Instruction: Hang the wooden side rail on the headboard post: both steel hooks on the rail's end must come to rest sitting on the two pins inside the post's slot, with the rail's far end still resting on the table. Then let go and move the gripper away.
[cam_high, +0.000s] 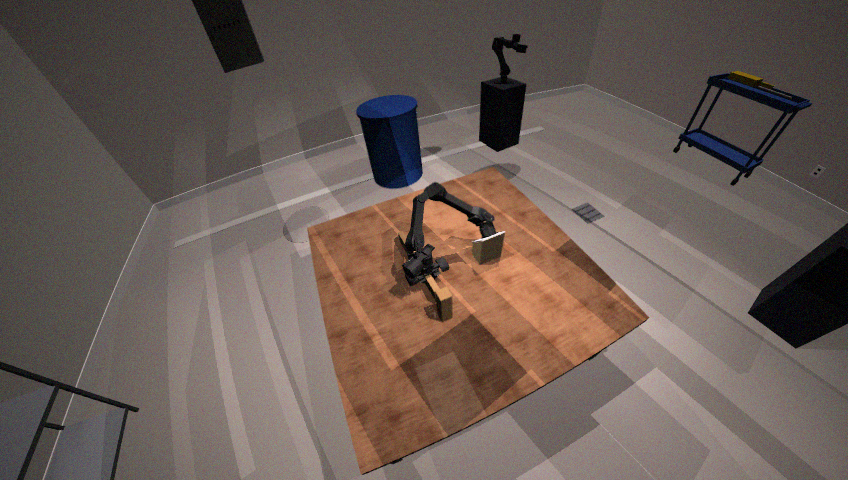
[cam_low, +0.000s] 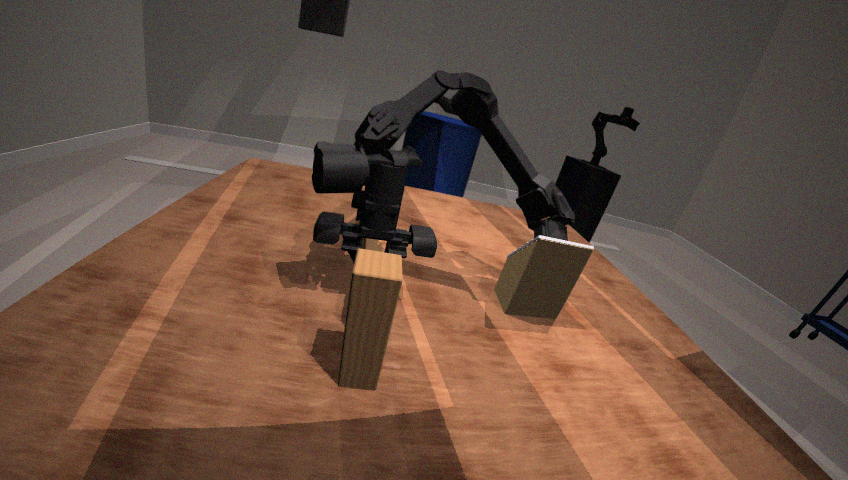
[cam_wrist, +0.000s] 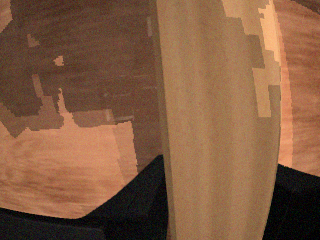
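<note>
Right now my gripper tip is 160 mm to the right of the wooden headboard post, 40 mm below it and 20 mm short of it.
</note>
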